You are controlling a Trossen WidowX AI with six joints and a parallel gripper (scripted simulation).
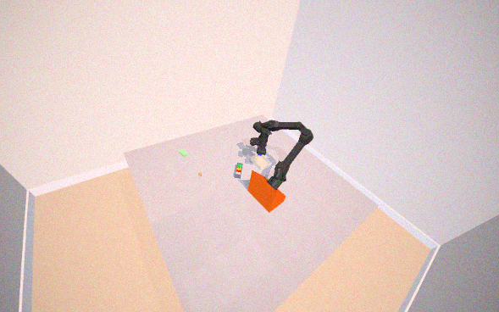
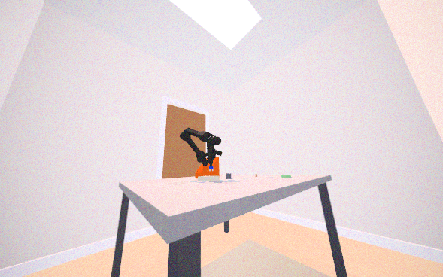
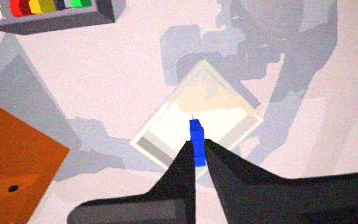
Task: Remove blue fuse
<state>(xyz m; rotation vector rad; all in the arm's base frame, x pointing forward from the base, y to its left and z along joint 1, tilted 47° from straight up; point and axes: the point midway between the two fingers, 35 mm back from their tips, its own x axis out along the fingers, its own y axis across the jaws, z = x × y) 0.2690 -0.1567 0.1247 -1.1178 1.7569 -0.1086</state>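
Right now my gripper tip is 1 cm past the pale tray, 2 cm to the left of it and 9 cm above it. Also, from my gripper tip: blue fuse: 1 cm below; then green fuse: 4 cm ahead, 15 cm to the left, 7 cm below; then yellow fuse: 2 cm ahead, 18 cm to the left, 7 cm below.
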